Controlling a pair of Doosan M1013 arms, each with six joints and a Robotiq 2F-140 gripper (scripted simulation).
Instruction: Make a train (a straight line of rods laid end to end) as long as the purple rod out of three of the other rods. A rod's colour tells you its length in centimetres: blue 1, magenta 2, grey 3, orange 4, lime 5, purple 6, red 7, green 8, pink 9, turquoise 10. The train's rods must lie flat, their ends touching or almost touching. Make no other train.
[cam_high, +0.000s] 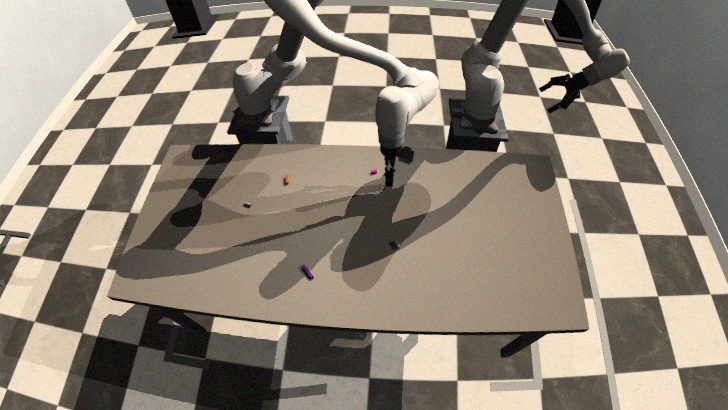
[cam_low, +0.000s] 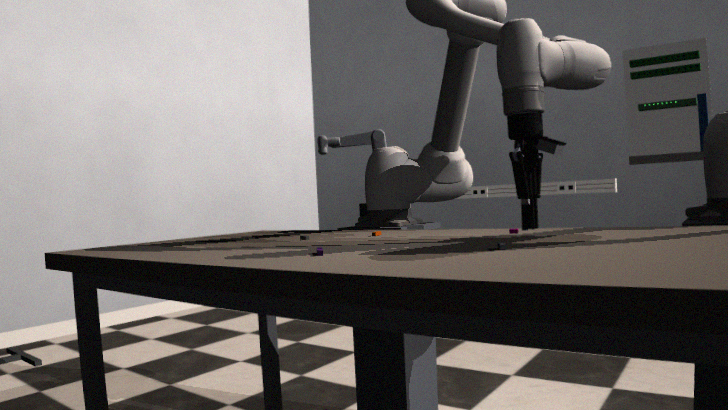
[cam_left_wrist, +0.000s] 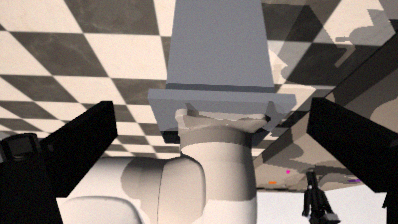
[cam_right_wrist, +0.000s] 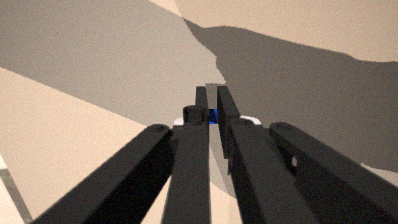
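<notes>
The magenta rod lies 7 cm behind my right hand, 6 cm to the right of it and 4 cm below it. The rest, counted from my right hand: blue rod (1 cm to the right, 3 cm below); then purple rod (38 cm ahead, 27 cm to the right, 4 cm below); then orange rod (1 cm behind, 42 cm to the right, 4 cm below).
</notes>
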